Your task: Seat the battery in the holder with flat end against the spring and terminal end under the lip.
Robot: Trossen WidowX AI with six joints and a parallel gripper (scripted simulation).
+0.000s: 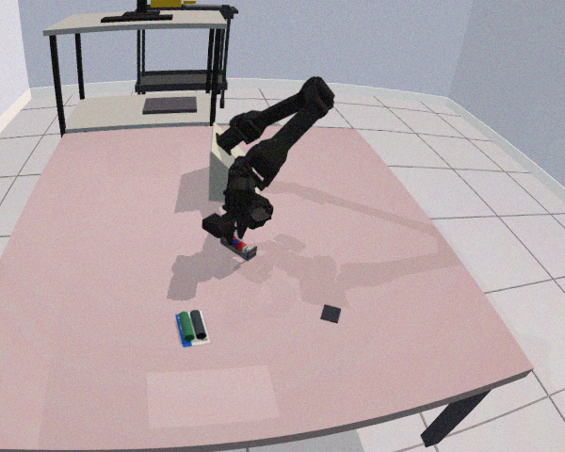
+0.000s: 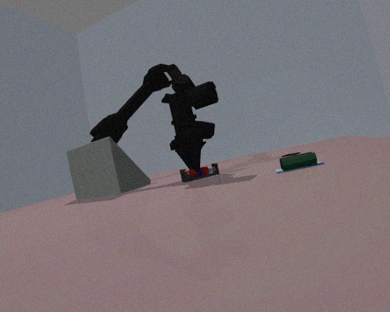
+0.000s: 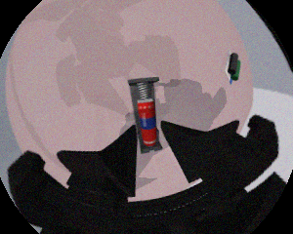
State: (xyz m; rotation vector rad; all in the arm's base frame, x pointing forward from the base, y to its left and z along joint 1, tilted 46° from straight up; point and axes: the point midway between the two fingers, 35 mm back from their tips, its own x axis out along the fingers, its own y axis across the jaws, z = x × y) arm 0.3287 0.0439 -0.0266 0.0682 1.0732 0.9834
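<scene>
Now: gripper tip right at the battery. The rest, counted from my gripper tip: small dark square (240 mm ahead, 190 mm to the left, 20 mm below).
</scene>
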